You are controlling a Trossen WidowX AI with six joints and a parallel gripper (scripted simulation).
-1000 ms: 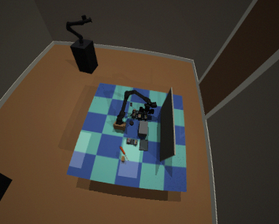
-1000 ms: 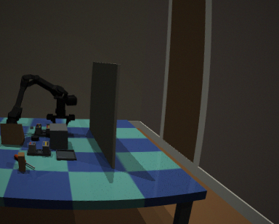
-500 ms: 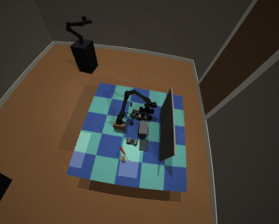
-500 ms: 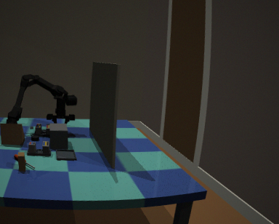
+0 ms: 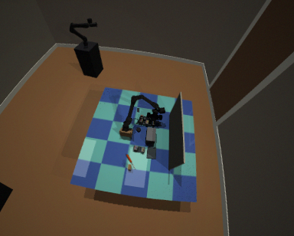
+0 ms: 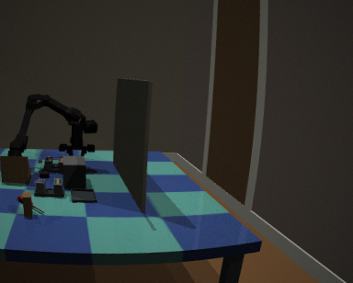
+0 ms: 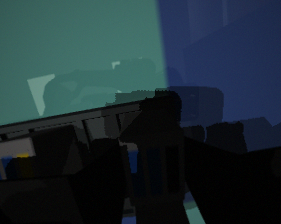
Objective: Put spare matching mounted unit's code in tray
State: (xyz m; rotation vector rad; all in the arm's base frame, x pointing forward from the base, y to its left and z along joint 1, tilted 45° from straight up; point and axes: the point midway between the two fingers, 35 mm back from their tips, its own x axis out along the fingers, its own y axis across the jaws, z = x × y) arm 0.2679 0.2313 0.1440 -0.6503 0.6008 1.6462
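My gripper tip is now 8 cm short of the flat dark tray, 41 cm to the left of it and 1 cm above it. The rest, counted from my gripper tip: grey mounted unit: 2 cm ahead, 22 cm to the right, 3 cm above; then tall grey panel: 25 cm ahead, 19 cm to the right, 21 cm above.
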